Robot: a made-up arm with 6 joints. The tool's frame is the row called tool. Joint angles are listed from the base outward. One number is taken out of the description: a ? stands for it. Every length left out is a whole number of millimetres.
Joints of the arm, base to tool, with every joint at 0 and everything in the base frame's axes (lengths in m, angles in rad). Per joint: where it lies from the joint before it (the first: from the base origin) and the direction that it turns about. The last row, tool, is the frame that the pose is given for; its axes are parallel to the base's.
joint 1: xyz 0 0 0.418 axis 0 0 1
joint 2: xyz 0 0 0 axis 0 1 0
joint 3: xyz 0 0 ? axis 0 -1 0
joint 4: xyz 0.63 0 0 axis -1 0 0
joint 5: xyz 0 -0.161 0 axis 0 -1 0
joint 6: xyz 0 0 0 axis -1 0 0
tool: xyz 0 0 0
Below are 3 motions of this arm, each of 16 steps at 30 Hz.
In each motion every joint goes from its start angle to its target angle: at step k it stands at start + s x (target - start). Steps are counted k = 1, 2, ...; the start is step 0. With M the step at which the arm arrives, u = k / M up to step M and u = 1 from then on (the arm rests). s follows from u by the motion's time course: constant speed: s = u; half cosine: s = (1 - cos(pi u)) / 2; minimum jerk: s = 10 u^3 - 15 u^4 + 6 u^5.
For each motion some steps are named. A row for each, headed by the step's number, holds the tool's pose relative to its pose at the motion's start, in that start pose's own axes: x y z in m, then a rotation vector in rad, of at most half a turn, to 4 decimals.
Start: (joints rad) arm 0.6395 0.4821 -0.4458 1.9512 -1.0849 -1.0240
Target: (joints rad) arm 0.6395 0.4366 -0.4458 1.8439 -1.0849 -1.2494
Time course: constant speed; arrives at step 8
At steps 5, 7, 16:
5: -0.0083 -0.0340 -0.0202 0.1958 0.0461 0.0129
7: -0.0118 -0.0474 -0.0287 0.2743 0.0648 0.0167
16: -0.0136 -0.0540 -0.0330 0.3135 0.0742 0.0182

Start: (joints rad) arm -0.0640 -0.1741 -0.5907 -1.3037 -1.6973 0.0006
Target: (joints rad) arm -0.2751 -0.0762 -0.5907 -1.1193 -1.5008 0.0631
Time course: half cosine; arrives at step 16
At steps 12, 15, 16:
12: -0.0940 -0.0154 0.0538 0.0838 -0.2890 -0.0795
15: -0.1105 -0.0196 0.0605 0.0979 -0.3322 -0.0944
16: -0.1117 -0.0199 0.0609 0.0989 -0.3352 -0.0954

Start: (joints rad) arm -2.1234 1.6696 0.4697 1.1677 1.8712 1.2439
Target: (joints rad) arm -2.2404 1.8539 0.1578 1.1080 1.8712 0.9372
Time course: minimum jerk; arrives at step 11
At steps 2, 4, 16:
2: -0.0193 0.0118 0.0113 0.0304 0.0158 0.0056
4: -0.1082 0.0638 0.0688 0.1738 0.0917 0.0283
16: -0.3802 0.2002 0.3193 0.6753 0.3727 0.0587

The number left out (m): 1.345
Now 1 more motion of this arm.
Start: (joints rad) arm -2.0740 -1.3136 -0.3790 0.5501 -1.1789 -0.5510
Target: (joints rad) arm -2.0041 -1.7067 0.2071 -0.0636 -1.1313 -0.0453
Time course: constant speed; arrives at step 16
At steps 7, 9, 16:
7: -0.1666 -0.2115 -0.1434 0.0466 -0.2905 0.3637
9: -0.2065 -0.2733 -0.1992 0.0476 -0.3931 0.4615
16: -0.3116 -0.4850 -0.4423 0.0168 -0.8186 0.7591

